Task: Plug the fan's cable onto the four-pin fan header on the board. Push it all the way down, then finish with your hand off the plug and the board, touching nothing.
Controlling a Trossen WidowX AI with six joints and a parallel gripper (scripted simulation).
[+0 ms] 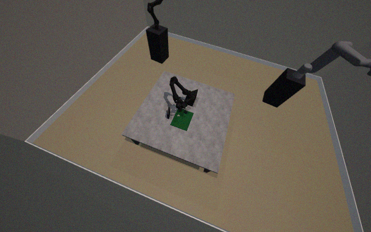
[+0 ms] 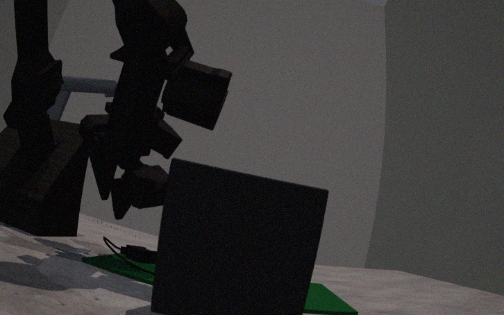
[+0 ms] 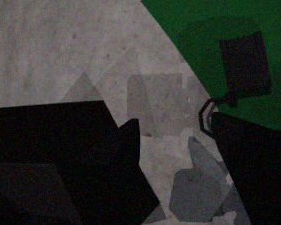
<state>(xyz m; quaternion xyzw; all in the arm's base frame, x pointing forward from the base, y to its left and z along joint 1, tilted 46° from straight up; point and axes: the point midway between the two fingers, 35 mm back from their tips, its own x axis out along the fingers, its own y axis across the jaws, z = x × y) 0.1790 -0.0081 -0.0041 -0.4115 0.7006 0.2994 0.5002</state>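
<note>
The dark fan plug lies 50 mm ahead of my gripper tip, 20 mm to the left of it and 50 mm below it. Also, from my gripper tip: green board: 170 mm ahead, 30 mm to the left, 80 mm below; fan header: 150 mm ahead, 40 mm to the right, 70 mm below; fan: 200 mm ahead, 160 mm to the right, 10 mm below.
</note>
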